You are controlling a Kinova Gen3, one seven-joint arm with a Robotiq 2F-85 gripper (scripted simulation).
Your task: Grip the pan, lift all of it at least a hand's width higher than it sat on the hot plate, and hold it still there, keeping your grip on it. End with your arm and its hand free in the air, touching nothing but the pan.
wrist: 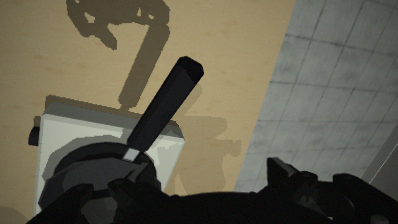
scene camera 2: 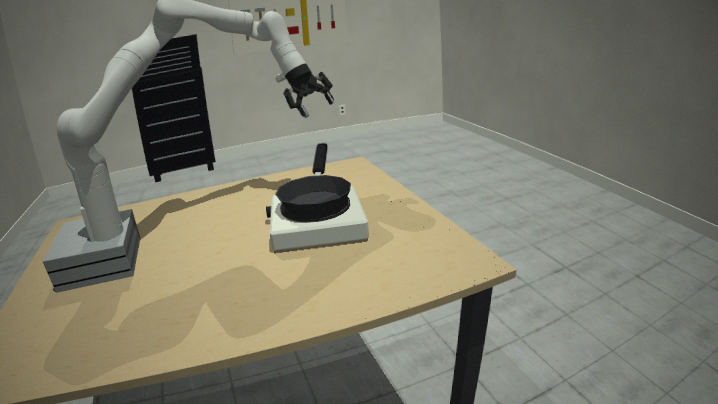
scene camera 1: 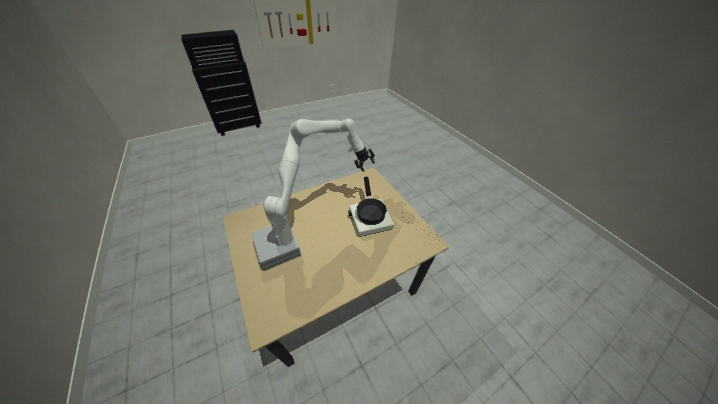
Labels:
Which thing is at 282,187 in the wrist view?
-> My gripper.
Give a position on a white hot plate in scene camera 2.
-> At 348,223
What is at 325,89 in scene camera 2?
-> My gripper.

